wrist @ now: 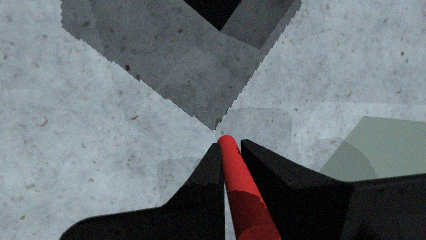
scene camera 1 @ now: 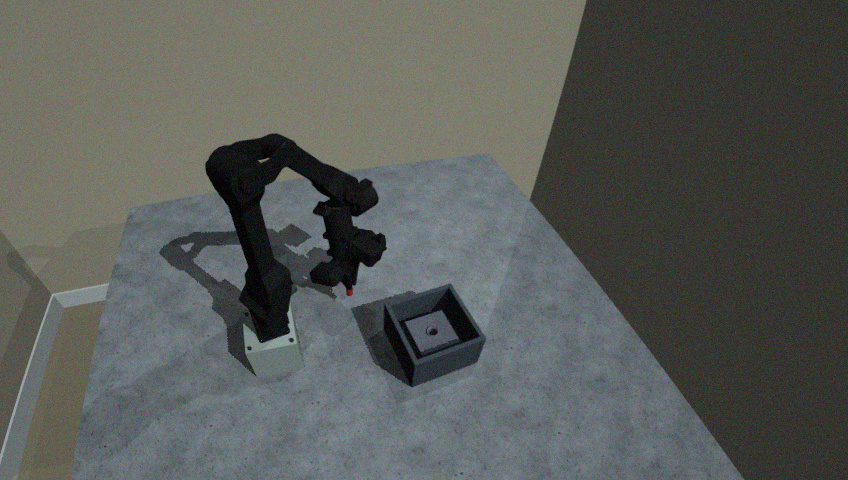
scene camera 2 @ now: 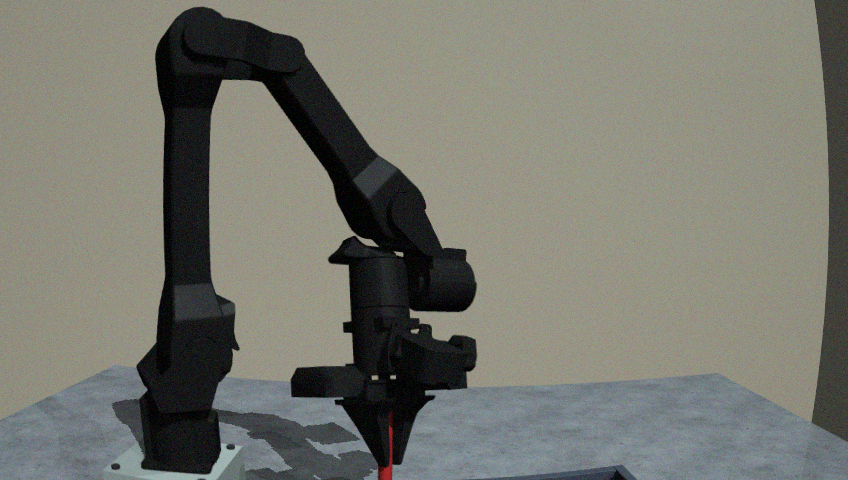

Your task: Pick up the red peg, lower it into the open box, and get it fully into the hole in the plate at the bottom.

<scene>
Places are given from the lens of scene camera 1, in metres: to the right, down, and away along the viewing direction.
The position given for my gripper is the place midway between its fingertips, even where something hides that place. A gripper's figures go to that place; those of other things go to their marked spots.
my gripper (scene camera 1: 351, 287): -0.16, 0.11, 0.89
grey plate (scene camera 1: 431, 333): 0.02, 0.20, 0.87
</scene>
